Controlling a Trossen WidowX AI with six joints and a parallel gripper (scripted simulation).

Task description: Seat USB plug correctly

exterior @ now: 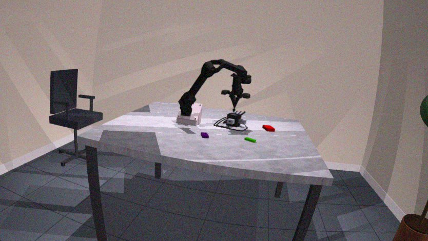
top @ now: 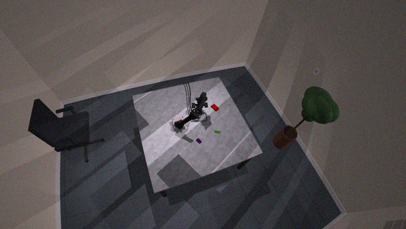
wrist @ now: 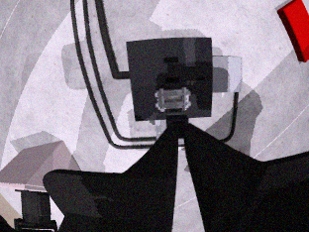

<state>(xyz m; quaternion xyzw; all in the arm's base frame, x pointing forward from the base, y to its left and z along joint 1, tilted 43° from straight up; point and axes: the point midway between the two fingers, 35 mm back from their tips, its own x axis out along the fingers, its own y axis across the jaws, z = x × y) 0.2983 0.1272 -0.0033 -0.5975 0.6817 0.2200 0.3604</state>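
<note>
Right now my gripper tip is 20 mm above the grey USB plug. Also, from my gripper tip: green block (140 mm ahead, 300 mm to the right, 120 mm below); red block (250 mm ahead, 50 mm to the left, 120 mm below); USB socket (60 mm below).
</note>
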